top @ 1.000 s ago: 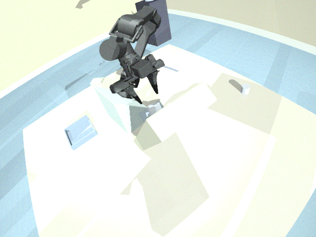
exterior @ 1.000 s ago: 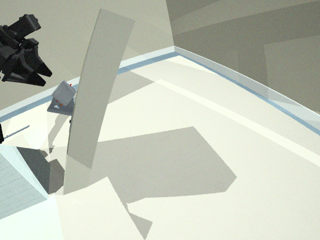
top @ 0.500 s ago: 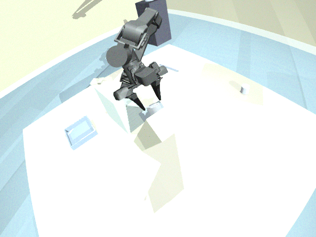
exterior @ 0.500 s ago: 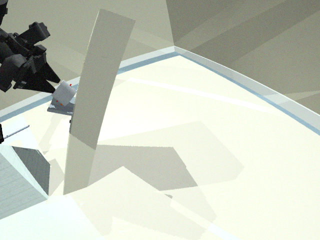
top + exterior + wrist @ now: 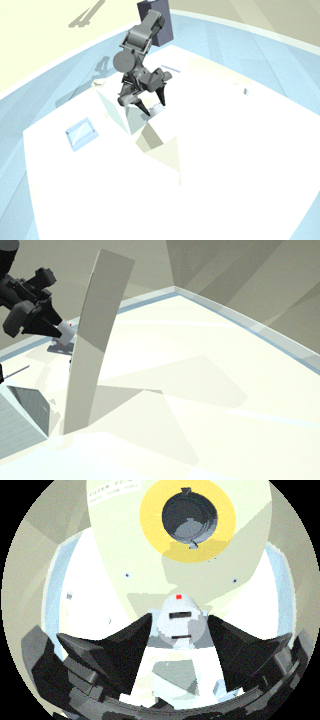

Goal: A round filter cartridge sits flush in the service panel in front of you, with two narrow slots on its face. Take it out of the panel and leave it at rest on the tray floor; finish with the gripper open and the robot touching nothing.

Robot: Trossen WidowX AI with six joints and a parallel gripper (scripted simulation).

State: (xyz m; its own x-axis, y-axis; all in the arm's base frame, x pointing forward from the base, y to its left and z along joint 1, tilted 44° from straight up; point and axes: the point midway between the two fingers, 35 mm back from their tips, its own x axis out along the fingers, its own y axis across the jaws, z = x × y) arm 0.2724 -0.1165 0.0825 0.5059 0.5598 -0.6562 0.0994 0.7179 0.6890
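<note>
Right now my gripper tip is 4 cm short of the pale service panel, 3 cm above it and 1 cm to the left of it. The rest, counted from my gripper tip: round filter cartridge (right at my gripper tip); then grey tray (38 cm behind, 25 cm to the right, 21 cm below); then small flat plate (74 cm behind, 21 cm below, 5 cm to the left).
</note>
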